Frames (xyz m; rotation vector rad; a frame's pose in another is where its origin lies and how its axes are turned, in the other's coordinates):
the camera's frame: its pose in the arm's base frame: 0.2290 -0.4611 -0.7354 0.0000 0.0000 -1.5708
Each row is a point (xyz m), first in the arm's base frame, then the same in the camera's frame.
Working: the arm's base frame: its pose in the camera's frame: -0.4611 -0.2290 0.7354 0.0000 0.0000 1.5708

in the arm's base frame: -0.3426 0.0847 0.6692
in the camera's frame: -0.5458 -0.5716 1.4046
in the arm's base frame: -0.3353 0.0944 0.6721
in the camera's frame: -0.5555 -0.5643 1.4075
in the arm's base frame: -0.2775 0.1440 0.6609
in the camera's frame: -0.6051 -0.5065 1.3963
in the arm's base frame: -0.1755 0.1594 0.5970
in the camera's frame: -0.6205 -0.4045 1.3324
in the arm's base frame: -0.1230 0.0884 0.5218
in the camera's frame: -0.5495 -0.3520 1.2572
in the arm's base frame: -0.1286 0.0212 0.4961
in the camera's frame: -0.4823 -0.3576 1.2315
